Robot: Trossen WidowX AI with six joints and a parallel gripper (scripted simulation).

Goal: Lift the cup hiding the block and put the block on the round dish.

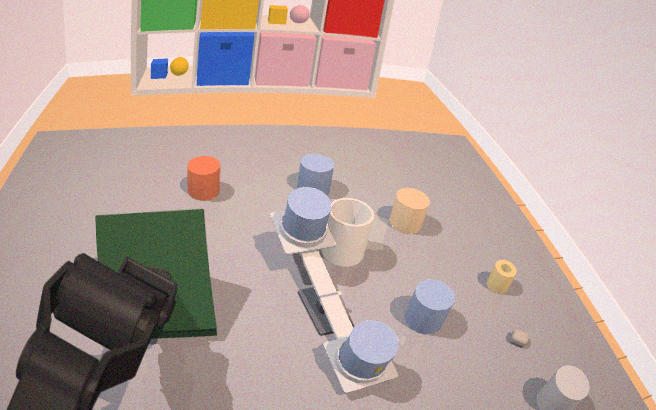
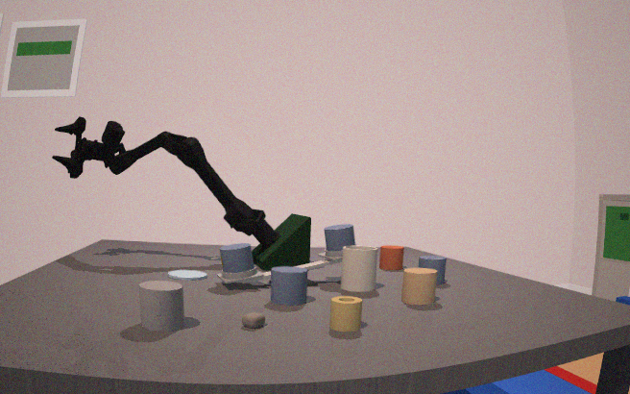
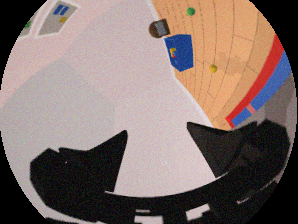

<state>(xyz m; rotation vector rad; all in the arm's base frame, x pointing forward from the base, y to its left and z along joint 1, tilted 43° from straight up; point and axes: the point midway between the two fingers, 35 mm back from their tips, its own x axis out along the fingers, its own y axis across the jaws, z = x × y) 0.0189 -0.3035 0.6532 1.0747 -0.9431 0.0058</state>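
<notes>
My gripper tip is now 600 mm to the right of the pale green block, 300 mm above it and 240 mm short of it. Also, from my gripper tip: balance beam: 730 mm to the left, 300 mm below, 200 mm ahead; pale round dish: 470 mm to the left, 340 mm below, 150 mm ahead; grey cylinder: 590 mm ahead, 480 mm to the left, 300 mm below.
</notes>
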